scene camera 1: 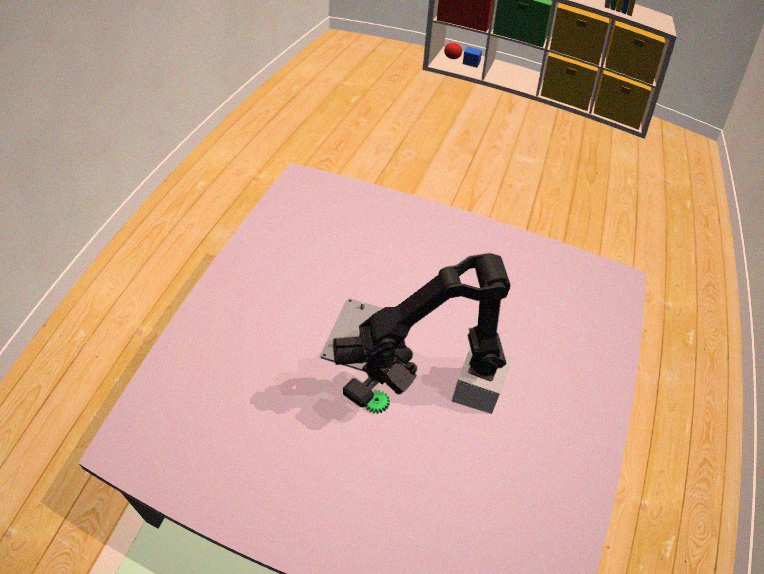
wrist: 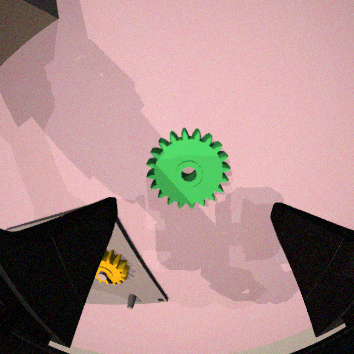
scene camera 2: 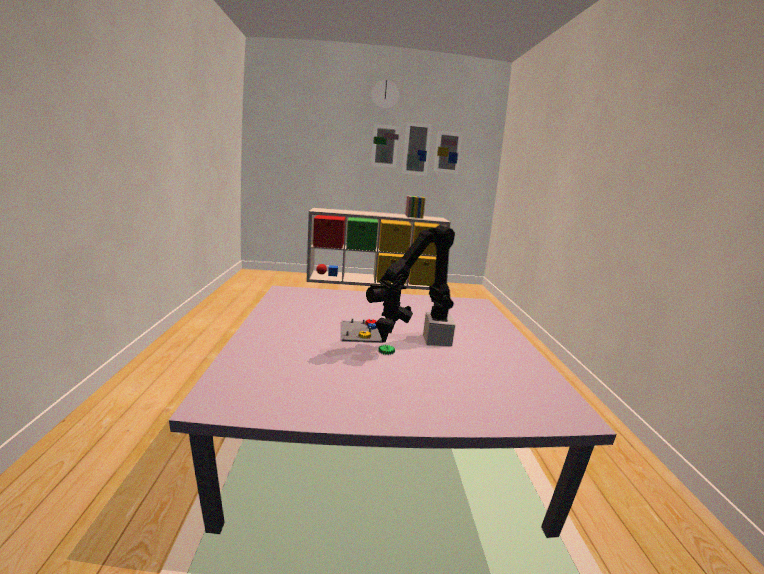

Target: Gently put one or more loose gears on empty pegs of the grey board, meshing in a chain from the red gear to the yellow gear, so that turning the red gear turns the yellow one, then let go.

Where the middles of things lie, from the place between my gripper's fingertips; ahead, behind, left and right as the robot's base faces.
Scene:
My hand is 5 cm above the green gear (wrist: 204, 156). Also, from my hand: yellow gear (wrist: 116, 269) 12 cm to the right, 9 cm ahead, 4 cm below; then grey board (scene camera 1: 352, 316) 18 cm to the right, 10 cm ahead, 6 cm below.

